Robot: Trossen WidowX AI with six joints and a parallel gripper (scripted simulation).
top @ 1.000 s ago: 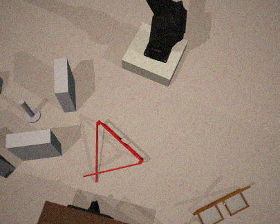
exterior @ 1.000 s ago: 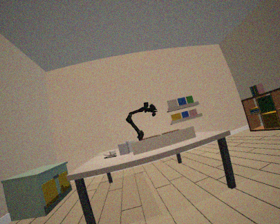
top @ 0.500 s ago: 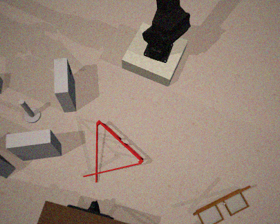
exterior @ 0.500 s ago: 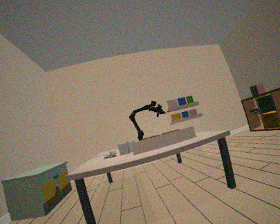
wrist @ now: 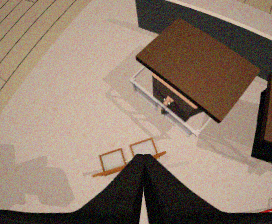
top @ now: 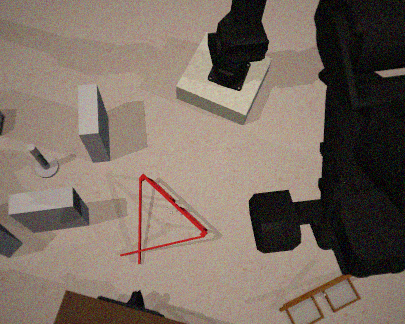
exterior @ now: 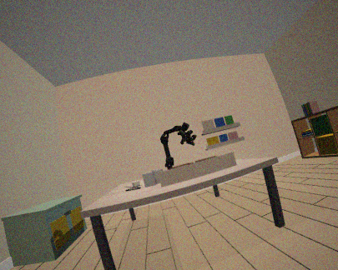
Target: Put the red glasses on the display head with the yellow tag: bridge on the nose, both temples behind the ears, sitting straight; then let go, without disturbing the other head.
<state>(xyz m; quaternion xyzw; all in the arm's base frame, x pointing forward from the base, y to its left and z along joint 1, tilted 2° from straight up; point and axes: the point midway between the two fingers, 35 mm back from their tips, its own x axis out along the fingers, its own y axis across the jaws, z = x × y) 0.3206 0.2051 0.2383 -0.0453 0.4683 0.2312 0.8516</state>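
Now: gripper tip 60 mm past the small peg, 460 mm to the left of it and 220 mm above it.
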